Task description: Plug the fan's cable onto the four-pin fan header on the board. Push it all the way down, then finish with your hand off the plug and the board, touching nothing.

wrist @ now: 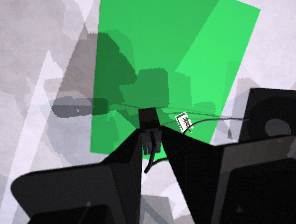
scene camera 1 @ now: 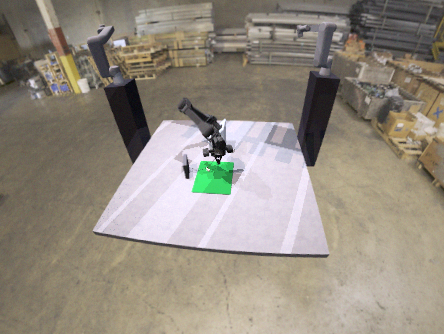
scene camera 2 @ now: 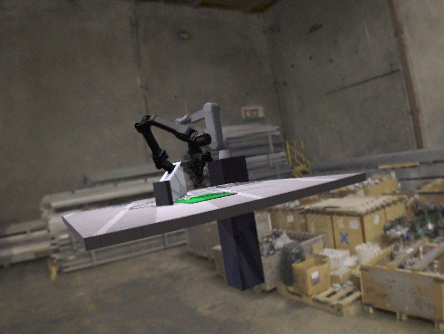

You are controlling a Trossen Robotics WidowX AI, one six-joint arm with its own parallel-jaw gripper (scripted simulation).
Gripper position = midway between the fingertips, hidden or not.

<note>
In view: the gripper (wrist: 150,131), a black plug (wrist: 148,119) and a green board (scene camera 1: 219,180).
The green board shows as well in the wrist view (wrist: 176,63).
</note>
